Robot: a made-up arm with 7 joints. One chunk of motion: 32 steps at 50 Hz.
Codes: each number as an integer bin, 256 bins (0 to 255) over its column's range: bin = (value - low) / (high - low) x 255, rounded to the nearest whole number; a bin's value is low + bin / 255 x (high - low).
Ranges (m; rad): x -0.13..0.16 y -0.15..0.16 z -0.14..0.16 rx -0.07..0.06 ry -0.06..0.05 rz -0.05..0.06
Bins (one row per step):
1: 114 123 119 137 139 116
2: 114 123 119 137 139 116
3: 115 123 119 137 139 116
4: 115 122 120 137 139 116
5: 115 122 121 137 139 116
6: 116 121 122 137 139 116
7: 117 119 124 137 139 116
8: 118 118 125 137 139 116
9: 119 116 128 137 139 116
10: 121 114 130 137 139 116
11: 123 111 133 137 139 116
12: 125 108 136 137 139 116
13: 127 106 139 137 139 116
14: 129 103 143 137 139 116
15: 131 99 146 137 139 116
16: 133 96 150 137 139 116
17: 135 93 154 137 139 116
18: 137 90 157 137 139 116
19: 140 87 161 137 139 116
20: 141 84 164 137 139 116
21: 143 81 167 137 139 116
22: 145 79 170 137 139 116
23: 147 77 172 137 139 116
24: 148 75 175 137 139 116
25: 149 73 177 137 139 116
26: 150 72 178 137 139 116
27: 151 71 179 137 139 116
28: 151 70 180 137 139 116
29: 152 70 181 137 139 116
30: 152 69 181 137 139 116
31: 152 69 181 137 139 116
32: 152 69 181 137 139 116
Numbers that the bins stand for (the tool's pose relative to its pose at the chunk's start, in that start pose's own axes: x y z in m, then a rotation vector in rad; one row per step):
1: -0.0004 -0.0005 0.0000 -0.0002 0.0000 0.0000
2: -0.0004 -0.0005 0.0000 -0.0002 0.0000 0.0000
3: 0.0008 -0.0005 0.0000 -0.0002 0.0000 0.0000
4: 0.0008 -0.0017 0.0012 -0.0002 0.0000 0.0000
5: 0.0008 -0.0017 0.0024 -0.0002 0.0000 0.0000
6: 0.0019 -0.0029 0.0035 -0.0002 0.0000 0.0000
7: 0.0031 -0.0053 0.0059 -0.0002 0.0000 0.0000
8: 0.0042 -0.0065 0.0071 -0.0002 0.0000 0.0000
9: 0.0053 -0.0090 0.0106 -0.0002 0.0000 0.0000
10: 0.0076 -0.0114 0.0129 -0.0002 0.0000 0.0000
11: 0.0099 -0.0151 0.0165 -0.0002 0.0000 0.0000
12: 0.0122 -0.0187 0.0200 -0.0002 0.0000 0.0000
13: 0.0144 -0.0211 0.0235 -0.0002 0.0000 0.0000
14: 0.0167 -0.0248 0.0282 -0.0002 0.0000 0.0000
15: 0.0190 -0.0296 0.0318 -0.0002 0.0000 0.0000
16: 0.0213 -0.0333 0.0365 -0.0002 0.0000 0.0000
17: 0.0235 -0.0369 0.0412 -0.0002 0.0000 0.0000
18: 0.0258 -0.0406 0.0447 -0.0002 0.0000 0.0000
19: 0.0292 -0.0442 0.0494 -0.0002 0.0000 0.0000
20: 0.0304 -0.0479 0.0529 -0.0002 0.0000 0.0000
21: 0.0326 -0.0515 0.0565 -0.0002 0.0000 0.0000
22: 0.0349 -0.0540 0.0600 -0.0002 0.0000 0.0000
23: 0.0372 -0.0564 0.0624 -0.0002 0.0000 0.0000
24: 0.0383 -0.0588 0.0659 -0.0002 0.0000 0.0000
25: 0.0395 -0.0613 0.0682 -0.0002 0.0000 0.0000
26: 0.0406 -0.0625 0.0694 -0.0002 0.0000 0.0000
27: 0.0417 -0.0637 0.0706 -0.0002 0.0000 0.0000
28: 0.0417 -0.0649 0.0718 -0.0002 0.0000 0.0000
29: 0.0429 -0.0649 0.0729 -0.0002 0.0000 0.0000
30: 0.0429 -0.0661 0.0729 -0.0002 0.0000 0.0000
31: 0.0429 -0.0661 0.0729 -0.0002 0.0000 0.0000
32: 0.0429 -0.0661 0.0729 -0.0002 0.0000 0.0000

